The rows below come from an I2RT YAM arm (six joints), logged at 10 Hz.
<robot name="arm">
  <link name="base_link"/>
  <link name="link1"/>
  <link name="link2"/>
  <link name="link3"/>
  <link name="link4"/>
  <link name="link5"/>
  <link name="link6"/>
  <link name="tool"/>
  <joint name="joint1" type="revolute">
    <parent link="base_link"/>
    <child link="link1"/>
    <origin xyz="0 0 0.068" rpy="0 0 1.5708"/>
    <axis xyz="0 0 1"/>
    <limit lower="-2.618" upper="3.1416"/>
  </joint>
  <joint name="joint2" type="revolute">
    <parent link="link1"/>
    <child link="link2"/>
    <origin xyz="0.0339 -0.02 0.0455" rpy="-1.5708 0 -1.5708"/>
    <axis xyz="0 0 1"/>
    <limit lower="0" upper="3.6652"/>
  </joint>
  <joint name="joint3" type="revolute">
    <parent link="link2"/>
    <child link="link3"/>
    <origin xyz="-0.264 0 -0.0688" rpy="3.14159 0 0"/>
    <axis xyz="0 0 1"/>
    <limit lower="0" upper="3.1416"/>
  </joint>
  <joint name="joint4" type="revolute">
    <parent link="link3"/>
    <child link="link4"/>
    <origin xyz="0.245 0.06 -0.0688" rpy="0 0 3.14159"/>
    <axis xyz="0 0 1"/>
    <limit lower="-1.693" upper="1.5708"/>
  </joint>
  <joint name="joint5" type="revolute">
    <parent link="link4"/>
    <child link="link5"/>
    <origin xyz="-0.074 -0.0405 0.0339" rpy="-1.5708 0 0"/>
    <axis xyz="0 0 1"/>
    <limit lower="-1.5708" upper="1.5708"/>
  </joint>
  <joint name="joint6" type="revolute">
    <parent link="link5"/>
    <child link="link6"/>
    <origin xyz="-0.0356 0 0.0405" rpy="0 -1.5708 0"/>
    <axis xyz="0 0 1"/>
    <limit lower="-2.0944" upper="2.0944"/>
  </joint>
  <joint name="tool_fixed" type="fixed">
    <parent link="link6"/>
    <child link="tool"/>
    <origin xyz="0 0 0"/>
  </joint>
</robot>
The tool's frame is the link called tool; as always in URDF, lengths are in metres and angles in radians.
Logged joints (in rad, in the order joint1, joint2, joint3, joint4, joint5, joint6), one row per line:
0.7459 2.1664 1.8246 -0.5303 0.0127 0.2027
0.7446 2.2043 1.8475 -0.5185 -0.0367 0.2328
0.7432 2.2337 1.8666 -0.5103 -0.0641 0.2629
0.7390 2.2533 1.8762 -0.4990 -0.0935 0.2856
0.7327 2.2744 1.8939 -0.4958 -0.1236 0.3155
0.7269 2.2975 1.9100 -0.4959 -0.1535 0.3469
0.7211 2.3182 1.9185 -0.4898 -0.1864 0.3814
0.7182 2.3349 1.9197 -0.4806 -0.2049 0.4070
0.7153 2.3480 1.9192 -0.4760 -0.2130 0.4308
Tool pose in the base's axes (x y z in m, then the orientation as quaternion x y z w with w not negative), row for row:
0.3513 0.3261 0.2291 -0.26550 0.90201 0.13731 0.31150
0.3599 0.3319 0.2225 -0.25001 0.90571 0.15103 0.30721
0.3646 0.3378 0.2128 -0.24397 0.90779 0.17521 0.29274
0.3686 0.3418 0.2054 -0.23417 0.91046 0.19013 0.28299
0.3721 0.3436 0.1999 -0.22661 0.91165 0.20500 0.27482
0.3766 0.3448 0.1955 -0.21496 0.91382 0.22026 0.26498
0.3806 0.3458 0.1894 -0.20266 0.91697 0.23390 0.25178
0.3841 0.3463 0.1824 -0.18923 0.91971 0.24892 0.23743
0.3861 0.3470 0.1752 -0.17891 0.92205 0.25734 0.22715
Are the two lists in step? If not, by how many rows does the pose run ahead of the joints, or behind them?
The pose runs 1 row behind the joints: the pose in row i belongs to the joints in row i - 1.
